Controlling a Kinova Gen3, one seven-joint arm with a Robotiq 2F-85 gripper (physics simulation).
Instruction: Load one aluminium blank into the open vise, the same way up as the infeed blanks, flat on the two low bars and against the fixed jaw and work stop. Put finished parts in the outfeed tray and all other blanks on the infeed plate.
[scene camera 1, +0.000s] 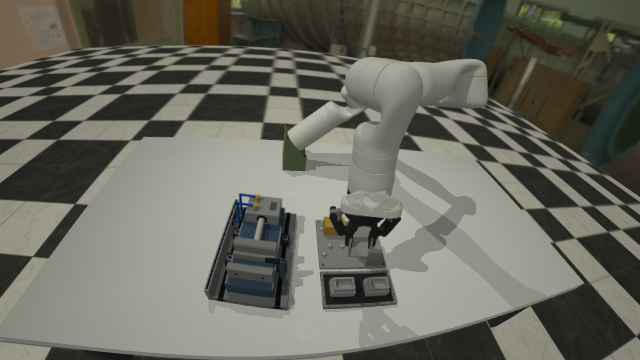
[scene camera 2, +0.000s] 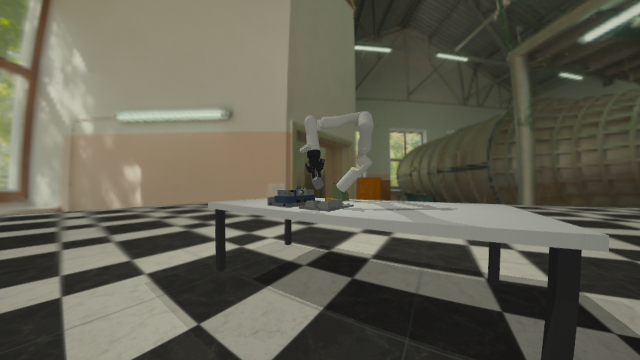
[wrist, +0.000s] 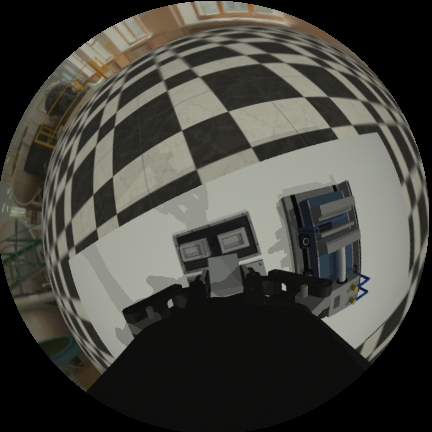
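Seen in the pictures: gripper, between the fingertips: (scene camera 1: 359, 245) (scene camera 2: 316, 179) (wrist: 224, 274); arm's base, origin of its link: (scene camera 1: 295, 140) (scene camera 2: 340, 188).
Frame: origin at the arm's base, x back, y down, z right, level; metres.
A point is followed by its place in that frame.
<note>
My gripper (scene camera 1: 360, 243) @[x -0.517, y -0.059, z -0.130 m] (scene camera 2: 317, 175) @[x -0.517, y -0.059, z -0.130 m] (wrist: 224, 274) @[x -0.517, y -0.059, z -0.130 m] is shut on a grey aluminium blank (scene camera 2: 317, 183) @[x -0.527, y -0.035, z -0.146 m] (wrist: 224, 270) @[x -0.524, y -0.063, z -0.128 m], held in the air above the infeed plate (scene camera 1: 329, 261) @[x -0.461, y 0.093, z -0.098 m] (wrist: 256, 266) @[x -0.469, y 0.093, z -0.088 m]. A grey block on that plate is partly hidden by the fingers and the held blank in scene camera 1. The vise (scene camera 1: 257, 234) @[x -0.439, y 0.015, z 0.092 m] (scene camera 2: 295, 196) @[x -0.519, y 0.043, z 0.022 m] (wrist: 325, 225) @[x -0.517, y 0.006, z 0.052 m] stands left of the plate in scene camera 1, its jaws apart with a gap between them. The low bars cannot be made out. The outfeed tray (scene camera 1: 359, 305) @[x -0.594, y 0.089, z -0.159 m] (wrist: 210, 223) @[x -0.594, y 0.089, z -0.158 m] holds two pocketed grey parts (scene camera 1: 343, 286) @[x -0.547, y 0.074, z -0.121 m] (scene camera 1: 376, 286) @[x -0.551, y 0.074, z -0.207 m] side by side.
A yellow block (scene camera 1: 331, 226) @[x -0.366, y 0.057, z -0.108 m] stands at the back left of the infeed plate, among small round pins. Blue bent pipes (scene camera 1: 239, 205) @[x -0.362, y -0.006, z 0.147 m] rise at the vise's rear end. The arm's base is fixed to a green stand (scene camera 1: 294, 159) @[x -0.058, y 0.048, z -0.002 m] at the back of the table (scene camera 1: 165, 200) @[x -0.267, y 0.101, z 0.430 m].
</note>
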